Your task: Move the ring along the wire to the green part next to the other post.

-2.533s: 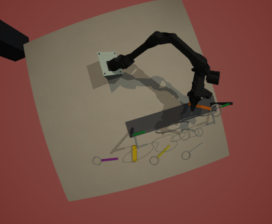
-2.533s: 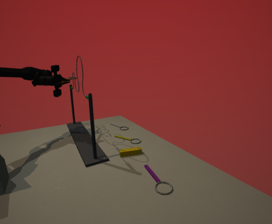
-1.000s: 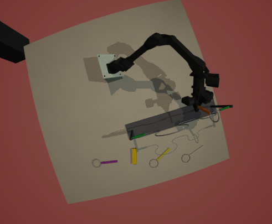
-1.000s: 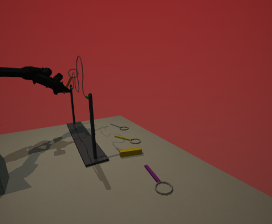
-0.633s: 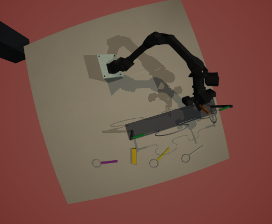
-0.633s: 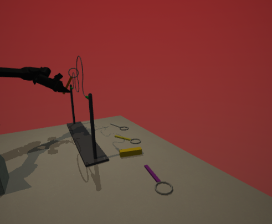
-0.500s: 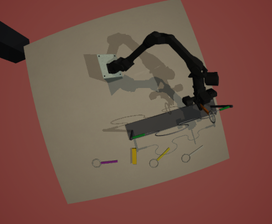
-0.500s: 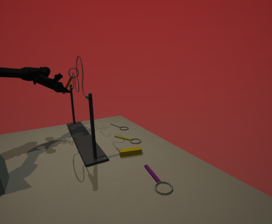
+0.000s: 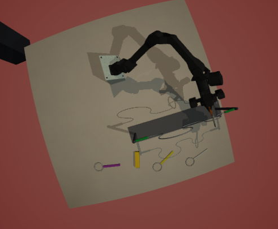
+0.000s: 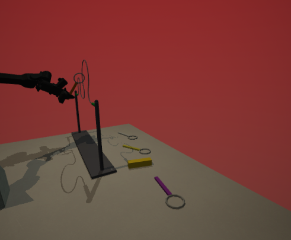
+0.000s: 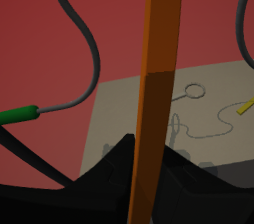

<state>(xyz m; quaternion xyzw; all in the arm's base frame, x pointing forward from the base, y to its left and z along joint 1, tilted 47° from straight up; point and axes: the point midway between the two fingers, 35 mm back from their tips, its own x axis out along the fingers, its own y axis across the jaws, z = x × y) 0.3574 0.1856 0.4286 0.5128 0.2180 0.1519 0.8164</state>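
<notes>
My gripper tip is now 1 cm short of the orange-handled ring, 2 cm to the left of it and 8 cm below it. Also, from my gripper tip: yellow-handled ring (28 cm ahead, 31 cm to the right, 29 cm below); grey-handled ring (32 cm ahead, 8 cm to the right, 29 cm below); yellow block (21 cm ahead, 47 cm to the right, 28 cm below).
</notes>
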